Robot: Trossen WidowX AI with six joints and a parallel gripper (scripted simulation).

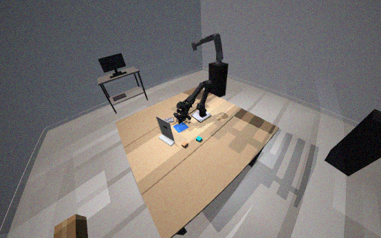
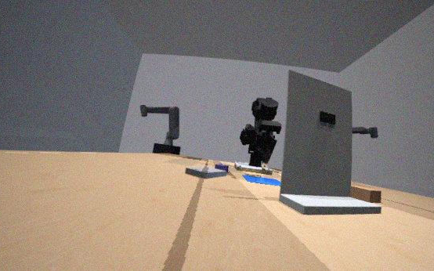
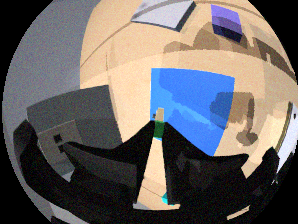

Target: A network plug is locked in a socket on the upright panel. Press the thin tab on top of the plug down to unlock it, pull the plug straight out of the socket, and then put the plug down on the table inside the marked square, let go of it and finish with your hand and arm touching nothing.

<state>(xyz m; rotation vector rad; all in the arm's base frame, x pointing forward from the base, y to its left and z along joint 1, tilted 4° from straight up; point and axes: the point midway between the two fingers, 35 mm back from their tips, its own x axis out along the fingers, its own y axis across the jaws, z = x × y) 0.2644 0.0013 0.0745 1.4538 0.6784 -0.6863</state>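
Now: gripper tip 1 cm past the blue marked square and 5 cm above it. From my gripper tip the other things lie so: purple block: 5 cm behind, 14 cm to the right, 4 cm below; network plug: right at my gripper tip; flat grey slab: 5 cm ahead, 17 cm to the right, 5 cm below.
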